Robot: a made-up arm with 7 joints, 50 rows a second.
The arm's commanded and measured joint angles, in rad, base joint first. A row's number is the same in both.
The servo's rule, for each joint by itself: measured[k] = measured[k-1] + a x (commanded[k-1-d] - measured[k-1]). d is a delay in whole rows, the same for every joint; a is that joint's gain. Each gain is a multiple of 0.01, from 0.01 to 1. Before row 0 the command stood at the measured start. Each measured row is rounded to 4 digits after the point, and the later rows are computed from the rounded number. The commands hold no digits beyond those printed.
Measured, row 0: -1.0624 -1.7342 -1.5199 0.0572 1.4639 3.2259 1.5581
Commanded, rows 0 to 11: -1.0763 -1.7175 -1.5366 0.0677 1.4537 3.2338 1.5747; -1.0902 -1.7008 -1.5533 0.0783 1.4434 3.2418 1.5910; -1.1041 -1.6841 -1.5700 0.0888 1.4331 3.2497 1.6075; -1.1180 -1.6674 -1.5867 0.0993 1.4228 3.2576 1.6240; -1.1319 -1.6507 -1.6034 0.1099 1.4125 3.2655 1.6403; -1.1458 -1.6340 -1.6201 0.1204 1.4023 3.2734 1.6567; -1.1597 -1.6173 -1.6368 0.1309 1.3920 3.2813 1.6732; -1.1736 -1.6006 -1.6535 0.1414 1.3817 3.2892 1.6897; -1.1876 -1.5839 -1.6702 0.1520 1.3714 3.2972 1.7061; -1.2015 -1.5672 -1.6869 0.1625 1.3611 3.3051 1.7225; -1.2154 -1.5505 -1.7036 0.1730 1.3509 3.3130 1.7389; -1.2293 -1.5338 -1.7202 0.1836 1.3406 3.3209 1.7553
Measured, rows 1 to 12: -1.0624 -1.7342 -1.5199 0.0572 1.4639 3.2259 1.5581; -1.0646 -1.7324 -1.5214 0.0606 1.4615 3.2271 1.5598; -1.0687 -1.7289 -1.5243 0.0663 1.4572 3.2293 1.5629; -1.0744 -1.7240 -1.5284 0.0735 1.4514 3.2324 1.5674; -1.0814 -1.7178 -1.5336 0.0818 1.4445 3.2362 1.5731; -1.0895 -1.7104 -1.5399 0.0908 1.4368 3.2406 1.5798; -1.0985 -1.7020 -1.5471 0.1003 1.4285 3.2455 1.5875; -1.1083 -1.6927 -1.5552 0.1101 1.4197 3.2509 1.5961; -1.1187 -1.6826 -1.5640 0.1201 1.4106 3.2566 1.6055; -1.1297 -1.6717 -1.5736 0.1303 1.4012 3.2627 1.6156; -1.1412 -1.6602 -1.5838 0.1406 1.3916 3.2691 1.6263; -1.1531 -1.6481 -1.5946 0.1510 1.3818 3.2757 1.6376
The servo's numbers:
d 1
a 0.16 0.11 0.09 0.32 0.24 0.15 0.10

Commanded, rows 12 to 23: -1.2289 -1.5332 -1.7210 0.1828 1.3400 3.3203 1.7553; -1.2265 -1.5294 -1.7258 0.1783 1.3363 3.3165 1.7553; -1.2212 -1.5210 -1.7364 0.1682 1.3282 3.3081 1.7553; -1.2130 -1.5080 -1.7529 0.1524 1.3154 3.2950 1.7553; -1.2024 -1.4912 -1.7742 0.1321 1.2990 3.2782 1.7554; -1.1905 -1.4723 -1.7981 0.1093 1.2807 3.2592 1.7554; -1.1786 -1.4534 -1.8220 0.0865 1.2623 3.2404 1.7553; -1.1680 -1.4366 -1.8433 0.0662 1.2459 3.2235 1.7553; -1.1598 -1.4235 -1.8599 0.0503 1.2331 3.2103 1.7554; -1.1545 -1.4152 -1.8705 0.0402 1.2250 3.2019 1.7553; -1.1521 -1.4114 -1.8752 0.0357 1.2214 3.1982 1.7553; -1.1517 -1.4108 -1.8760 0.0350 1.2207 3.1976 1.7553
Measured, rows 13 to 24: -1.1653 -1.6355 -1.6059 0.1614 1.3719 3.2825 1.6494; -1.1755 -1.6242 -1.6163 0.1682 1.3642 3.2882 1.6600; -1.1837 -1.6138 -1.6262 0.1714 1.3575 3.2924 1.6695; -1.1897 -1.6036 -1.6361 0.1704 1.3505 3.2948 1.6781; -1.1934 -1.5931 -1.6466 0.1646 1.3421 3.2948 1.6858; -1.1948 -1.5819 -1.6581 0.1542 1.3318 3.2923 1.6928; -1.1941 -1.5698 -1.6707 0.1398 1.3195 3.2873 1.6991; -1.1916 -1.5570 -1.6843 0.1227 1.3058 3.2803 1.7047; -1.1878 -1.5438 -1.6986 0.1046 1.2914 3.2718 1.7098; -1.1833 -1.5306 -1.7131 0.0872 1.2774 3.2626 1.7144; -1.1787 -1.5179 -1.7273 0.0722 1.2648 3.2535 1.7185; -1.1744 -1.5062 -1.7406 0.0605 1.2544 3.2452 1.7222
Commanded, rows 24 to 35: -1.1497 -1.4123 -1.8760 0.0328 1.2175 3.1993 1.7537; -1.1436 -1.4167 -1.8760 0.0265 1.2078 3.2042 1.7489; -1.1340 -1.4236 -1.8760 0.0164 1.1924 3.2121 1.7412; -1.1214 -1.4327 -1.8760 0.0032 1.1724 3.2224 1.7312; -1.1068 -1.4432 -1.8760 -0.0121 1.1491 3.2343 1.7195; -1.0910 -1.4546 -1.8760 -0.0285 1.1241 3.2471 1.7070; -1.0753 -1.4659 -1.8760 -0.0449 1.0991 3.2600 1.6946; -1.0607 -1.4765 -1.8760 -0.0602 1.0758 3.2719 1.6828; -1.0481 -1.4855 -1.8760 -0.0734 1.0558 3.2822 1.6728; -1.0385 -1.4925 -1.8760 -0.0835 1.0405 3.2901 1.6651; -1.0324 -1.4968 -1.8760 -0.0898 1.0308 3.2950 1.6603; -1.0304 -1.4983 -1.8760 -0.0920 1.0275 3.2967 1.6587
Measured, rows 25 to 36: -1.1708 -1.4957 -1.7528 0.0523 1.2463 3.2381 1.7255; -1.1674 -1.4865 -1.7639 0.0461 1.2394 3.2323 1.7283; -1.1636 -1.4788 -1.7740 0.0398 1.2318 3.2281 1.7304; -1.1589 -1.4727 -1.7832 0.0323 1.2223 3.2257 1.7315; -1.1529 -1.4683 -1.7916 0.0230 1.2103 3.2252 1.7315; -1.1455 -1.4655 -1.7992 0.0118 1.1956 3.2266 1.7303; -1.1368 -1.4643 -1.8061 -0.0011 1.1784 3.2297 1.7280; -1.1270 -1.4645 -1.8124 -0.0151 1.1594 3.2342 1.7247; -1.1164 -1.4658 -1.8181 -0.0295 1.1393 3.2399 1.7205; -1.1055 -1.4680 -1.8233 -0.0435 1.1193 3.2462 1.7157; -1.0948 -1.4707 -1.8280 -0.0563 1.1004 3.2528 1.7106; -1.0848 -1.4736 -1.8323 -0.0670 1.0837 3.2591 1.7056
